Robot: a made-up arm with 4 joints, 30 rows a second.
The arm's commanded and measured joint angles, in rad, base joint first. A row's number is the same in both.
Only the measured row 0 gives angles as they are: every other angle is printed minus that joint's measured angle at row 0.
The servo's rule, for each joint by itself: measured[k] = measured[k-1] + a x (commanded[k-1-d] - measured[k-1]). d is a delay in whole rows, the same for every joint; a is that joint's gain. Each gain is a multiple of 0.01, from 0.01 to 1. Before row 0 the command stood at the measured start. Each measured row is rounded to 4 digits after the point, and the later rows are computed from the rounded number. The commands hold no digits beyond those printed.
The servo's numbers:
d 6
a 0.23 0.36 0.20 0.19
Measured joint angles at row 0:
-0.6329, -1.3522, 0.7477, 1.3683
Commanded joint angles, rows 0 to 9:
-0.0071, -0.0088, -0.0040, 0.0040
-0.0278, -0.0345, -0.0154, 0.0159
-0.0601, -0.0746, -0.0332, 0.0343
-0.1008, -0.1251, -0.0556, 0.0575
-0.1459, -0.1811, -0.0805, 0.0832
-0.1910, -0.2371, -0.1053, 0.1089
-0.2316, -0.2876, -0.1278, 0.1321
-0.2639, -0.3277, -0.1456, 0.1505
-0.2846, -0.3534, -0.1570, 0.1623
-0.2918, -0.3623, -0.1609, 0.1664
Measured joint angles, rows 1 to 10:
0.0000, 0.0000, 0.0000, 0.0000
0.0000, 0.0000, 0.0000, 0.0000
0.0000, 0.0000, 0.0000, 0.0000
0.0000, 0.0000, 0.0000, 0.0000
0.0000, 0.0000, 0.0000, 0.0000
0.0000, 0.0000, 0.0000, 0.0000
-0.0016, -0.0032, -0.0008, 0.0008
-0.0076, -0.0145, -0.0037, 0.0037
-0.0197, -0.0361, -0.0096, 0.0095
-0.0384, -0.0681, -0.0188, 0.0186

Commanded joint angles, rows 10 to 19:
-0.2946, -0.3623, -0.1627, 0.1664
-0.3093, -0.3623, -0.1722, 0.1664
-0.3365, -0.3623, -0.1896, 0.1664
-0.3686, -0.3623, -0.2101, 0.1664
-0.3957, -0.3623, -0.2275, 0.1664
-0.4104, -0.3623, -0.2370, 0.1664
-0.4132, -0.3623, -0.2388, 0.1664
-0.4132, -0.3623, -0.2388, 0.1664
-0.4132, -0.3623, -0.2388, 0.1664
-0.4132, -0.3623, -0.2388, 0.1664
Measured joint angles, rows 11 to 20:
-0.0631, -0.1088, -0.0311, 0.0309
-0.0925, -0.1550, -0.0459, 0.0457
-0.1245, -0.2027, -0.0623, 0.0621
-0.1566, -0.2477, -0.0790, 0.0789
-0.1860, -0.2858, -0.0946, 0.0947
-0.2103, -0.3133, -0.1079, 0.1083
-0.2297, -0.3309, -0.1189, 0.1193
-0.2480, -0.3422, -0.1296, 0.1282
-0.2684, -0.3494, -0.1416, 0.1355
-0.2914, -0.3540, -0.1553, 0.1414

